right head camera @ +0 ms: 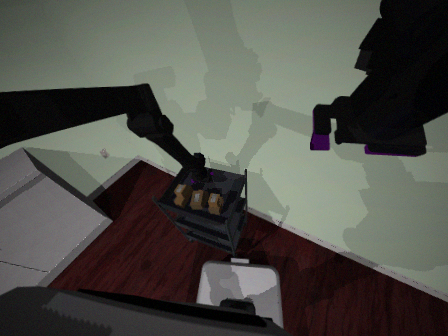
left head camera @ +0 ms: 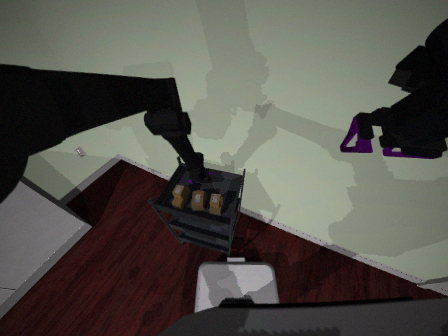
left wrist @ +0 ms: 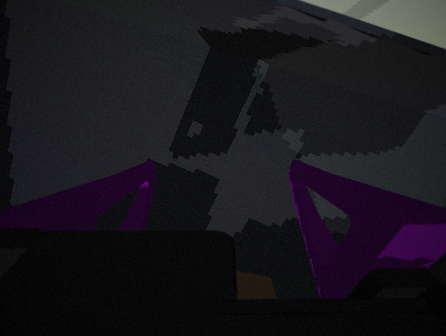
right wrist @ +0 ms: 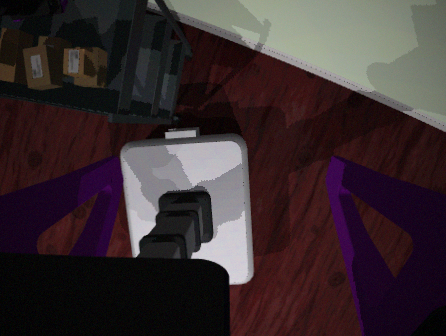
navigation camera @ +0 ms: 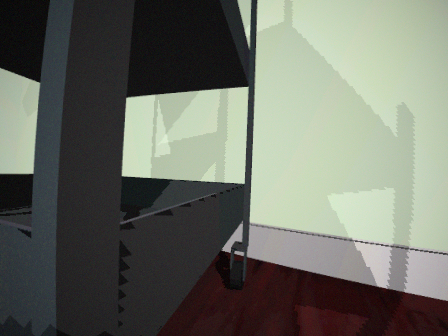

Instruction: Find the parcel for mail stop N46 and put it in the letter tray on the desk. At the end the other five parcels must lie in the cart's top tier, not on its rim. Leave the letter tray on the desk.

Labels:
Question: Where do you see a dark cart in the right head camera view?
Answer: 223, 231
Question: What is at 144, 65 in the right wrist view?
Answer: A dark cart.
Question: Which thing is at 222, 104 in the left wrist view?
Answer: A dark cart.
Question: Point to a grey cabinet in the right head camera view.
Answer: At 54, 222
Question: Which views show my right gripper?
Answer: The right head camera view, the left head camera view and the right wrist view only.

